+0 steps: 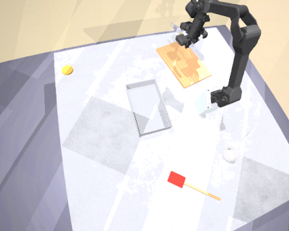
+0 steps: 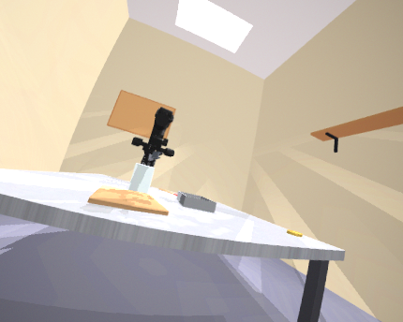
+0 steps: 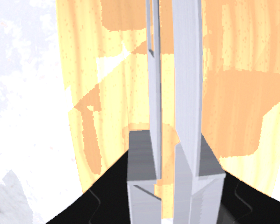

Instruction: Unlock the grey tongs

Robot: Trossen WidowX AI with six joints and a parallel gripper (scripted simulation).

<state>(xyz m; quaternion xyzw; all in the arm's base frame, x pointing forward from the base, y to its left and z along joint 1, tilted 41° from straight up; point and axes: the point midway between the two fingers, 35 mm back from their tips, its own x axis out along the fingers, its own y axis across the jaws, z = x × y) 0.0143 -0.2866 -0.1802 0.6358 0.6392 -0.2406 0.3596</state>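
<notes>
The wooden board is 150 mm below my gripper tip, 40 mm behind it and 10 mm to the right of it. Also, from my gripper tip: grey roasting tin: 330 mm ahead, 240 mm to the left, 120 mm below.
</notes>
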